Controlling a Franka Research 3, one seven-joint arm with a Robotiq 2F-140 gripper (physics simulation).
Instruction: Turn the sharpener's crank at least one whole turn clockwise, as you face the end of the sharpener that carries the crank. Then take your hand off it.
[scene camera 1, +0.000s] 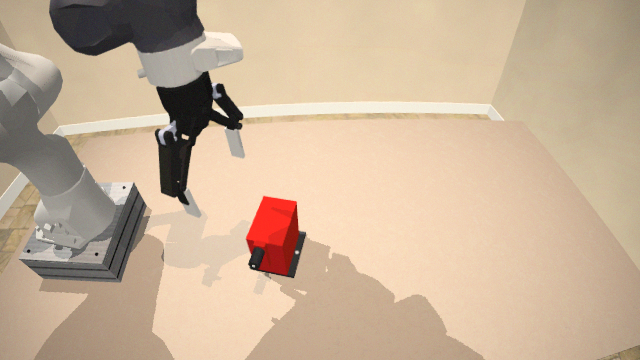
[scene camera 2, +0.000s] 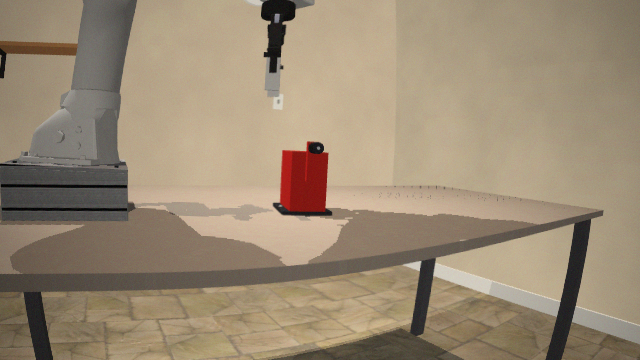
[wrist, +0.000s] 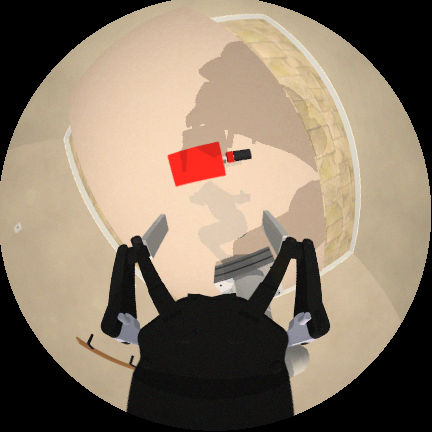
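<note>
The red box-shaped sharpener stands upright on a dark base plate on the table. Its crank has a black knob; in scene camera 2 the red crank arm points up, with the knob at its top, about level with the sharpener's top. The knob sticks out from the end that faces scene camera 2. My gripper is wide open and empty. It points down, above the table and higher than the sharpener, on the robot-base side of it, touching neither sharpener nor crank.
The arm's grey base block stands on the table, to the left of the sharpener in both scene views. The table's edge runs along the side nearest scene camera 2. Shadows of the arm lie across the table around the sharpener.
</note>
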